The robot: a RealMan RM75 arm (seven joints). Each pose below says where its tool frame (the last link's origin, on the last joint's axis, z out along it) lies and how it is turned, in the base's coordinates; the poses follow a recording.
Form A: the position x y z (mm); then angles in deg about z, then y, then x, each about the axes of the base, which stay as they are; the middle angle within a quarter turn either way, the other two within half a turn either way.
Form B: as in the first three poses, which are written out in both.
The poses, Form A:
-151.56 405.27 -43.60 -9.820 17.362 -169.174
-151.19 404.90 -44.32 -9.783 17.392 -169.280
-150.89 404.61 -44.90 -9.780 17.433 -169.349
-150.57 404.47 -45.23 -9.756 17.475 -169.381
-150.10 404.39 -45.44 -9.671 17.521 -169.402
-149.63 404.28 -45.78 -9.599 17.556 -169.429
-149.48 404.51 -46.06 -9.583 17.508 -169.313
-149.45 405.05 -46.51 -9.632 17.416 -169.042
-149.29 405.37 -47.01 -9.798 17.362 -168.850
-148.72 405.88 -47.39 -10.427 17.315 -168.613
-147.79 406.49 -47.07 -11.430 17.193 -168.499
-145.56 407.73 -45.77 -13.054 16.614 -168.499
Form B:
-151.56 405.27 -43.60 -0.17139 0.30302 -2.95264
-151.19 404.90 -44.32 -0.17075 0.30355 -2.95449
-150.89 404.61 -44.90 -0.17069 0.30426 -2.95570
-150.57 404.47 -45.23 -0.17027 0.30500 -2.95626
-150.10 404.39 -45.44 -0.16879 0.30580 -2.95662
-149.63 404.28 -45.78 -0.16753 0.30641 -2.95709
-149.48 404.51 -46.06 -0.16725 0.30557 -2.95507
-149.45 405.05 -46.51 -0.16811 0.30397 -2.95034
-149.29 405.37 -47.01 -0.17101 0.30302 -2.94699
-148.72 405.88 -47.39 -0.18199 0.30220 -2.94285
-147.79 406.49 -47.07 -0.19949 0.30007 -2.94086
-145.56 407.73 -45.77 -0.22784 0.28997 -2.94086

